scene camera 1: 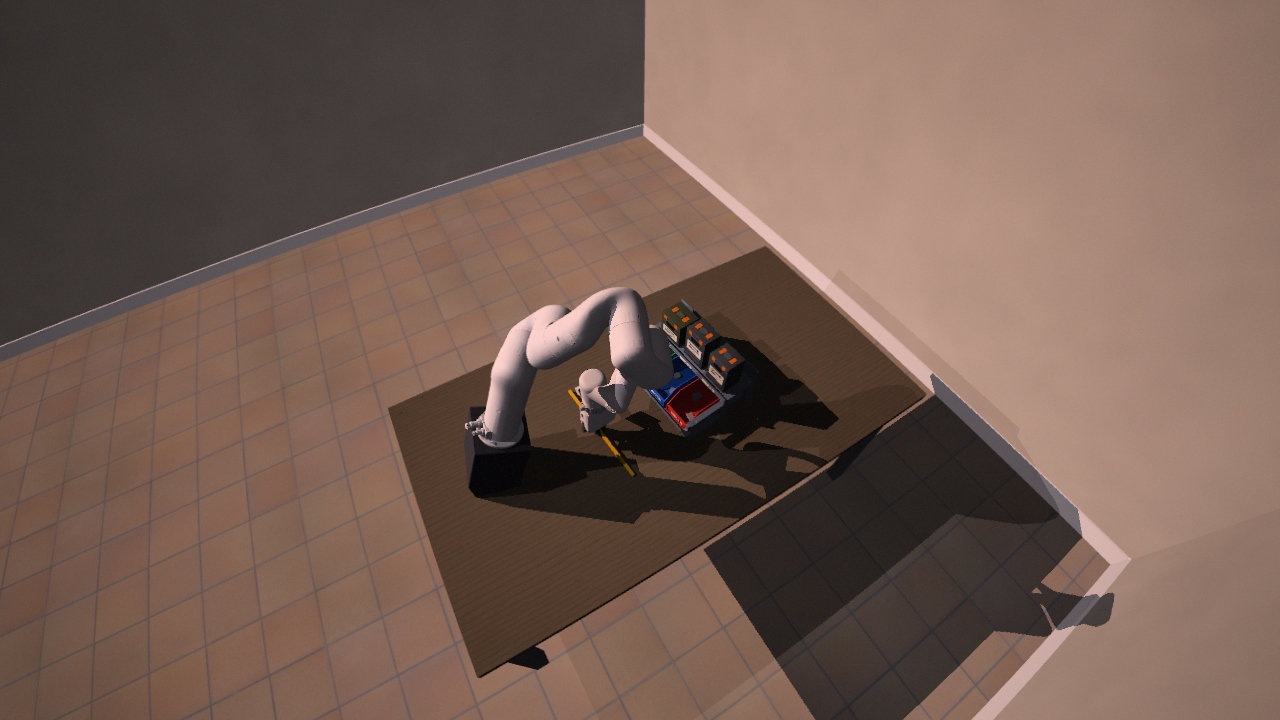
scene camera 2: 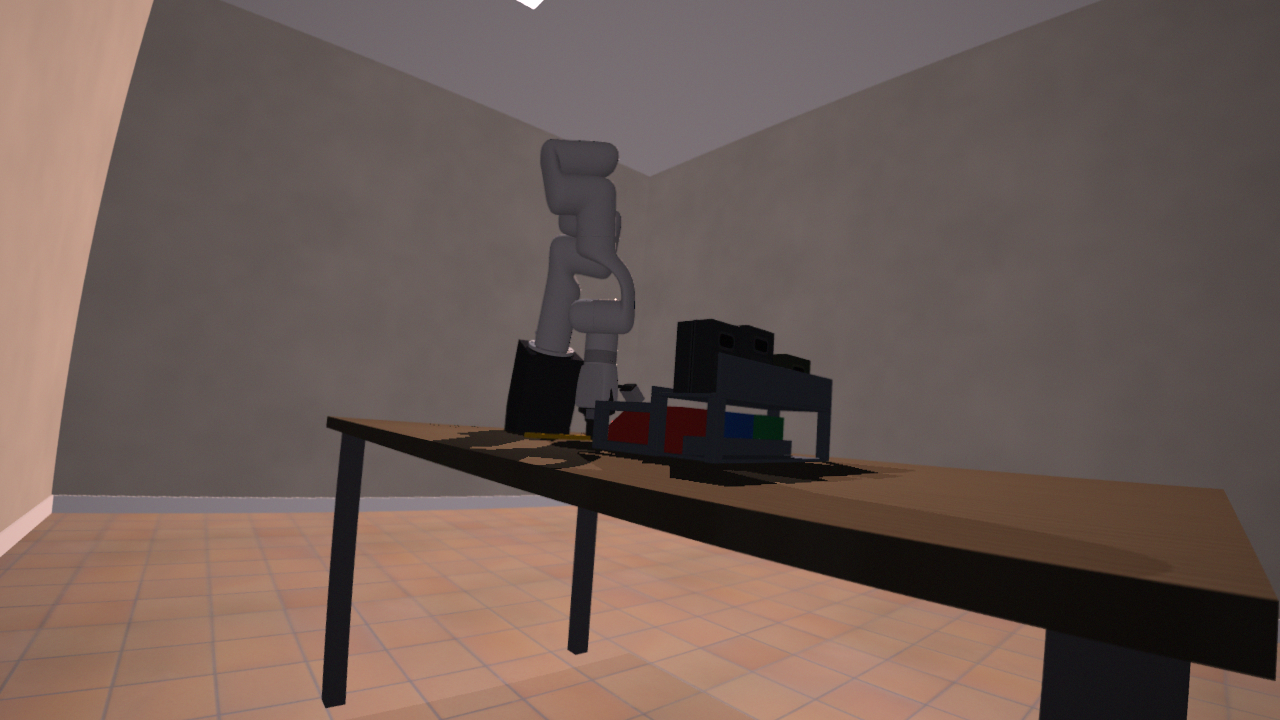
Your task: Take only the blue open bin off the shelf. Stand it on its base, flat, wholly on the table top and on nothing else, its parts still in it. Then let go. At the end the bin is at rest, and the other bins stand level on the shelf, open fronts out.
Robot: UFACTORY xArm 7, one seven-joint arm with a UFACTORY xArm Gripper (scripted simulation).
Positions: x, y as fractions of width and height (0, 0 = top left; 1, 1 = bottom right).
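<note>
Visible: blue open bin (scene camera 2: 0.58, 0.59); red bin (scene camera 2: 0.53, 0.59).
</note>
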